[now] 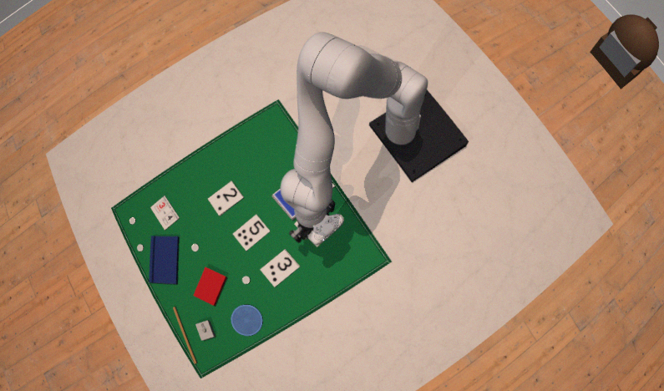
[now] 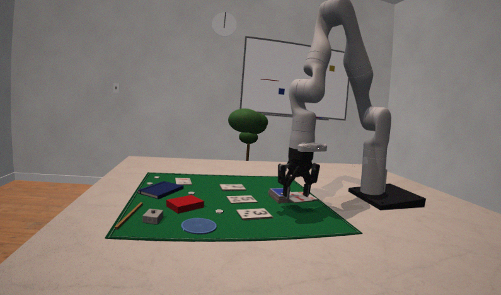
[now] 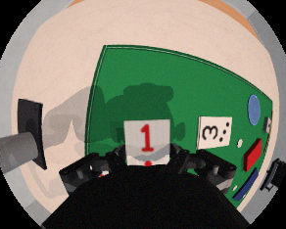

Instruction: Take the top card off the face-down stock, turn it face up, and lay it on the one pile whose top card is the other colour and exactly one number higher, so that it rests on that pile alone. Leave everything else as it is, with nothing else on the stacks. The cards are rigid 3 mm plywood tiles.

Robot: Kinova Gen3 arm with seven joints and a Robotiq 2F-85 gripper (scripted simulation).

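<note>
Now: the green mat 18 cm ahead of my hand, 13 cm to the right of it and 7 cm below it. From my hand the other things lie so: red box: 33 cm ahead, 6 cm to the right, 4 cm below; then card: 1 cm below; then grey box: 42 cm ahead, 4 cm to the left, 4 cm below.
</note>
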